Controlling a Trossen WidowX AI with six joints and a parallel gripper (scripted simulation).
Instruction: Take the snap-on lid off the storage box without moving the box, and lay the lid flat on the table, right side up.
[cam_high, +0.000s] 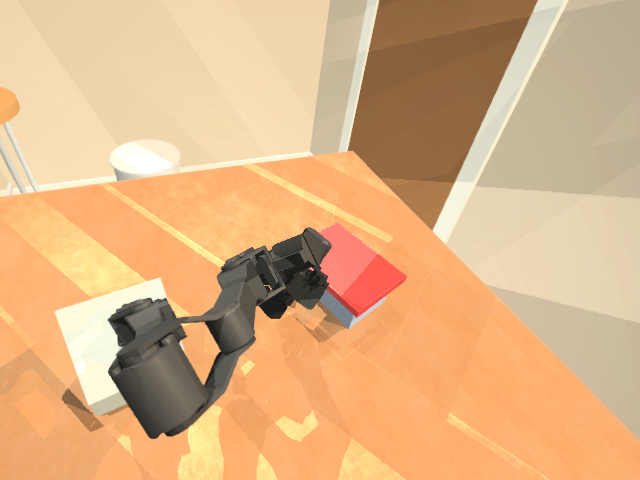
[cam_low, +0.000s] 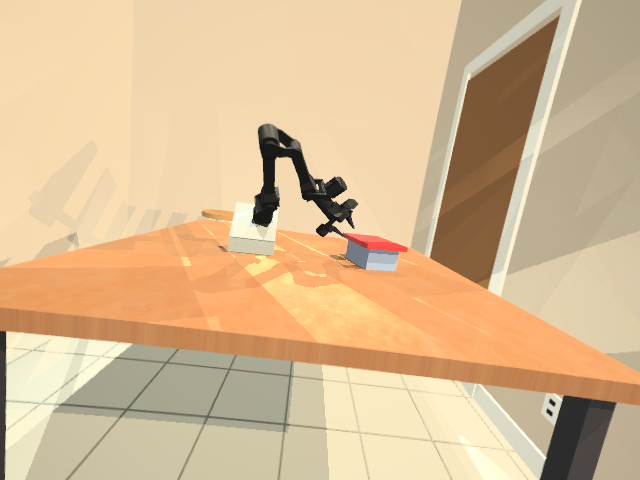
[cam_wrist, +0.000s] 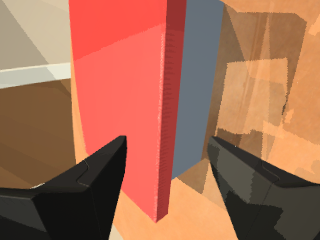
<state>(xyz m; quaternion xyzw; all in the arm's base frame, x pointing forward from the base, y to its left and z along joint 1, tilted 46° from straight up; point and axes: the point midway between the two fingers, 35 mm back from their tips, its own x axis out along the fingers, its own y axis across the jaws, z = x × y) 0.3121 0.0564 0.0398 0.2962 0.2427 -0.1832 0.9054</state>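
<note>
The lid lies 10 cm ahead of my gripper tip, 4 cm to the left of it and 2 cm below it. From my gripper tip the other things lie so: storage box: 10 cm ahead, 4 cm to the left, 7 cm below.
</note>
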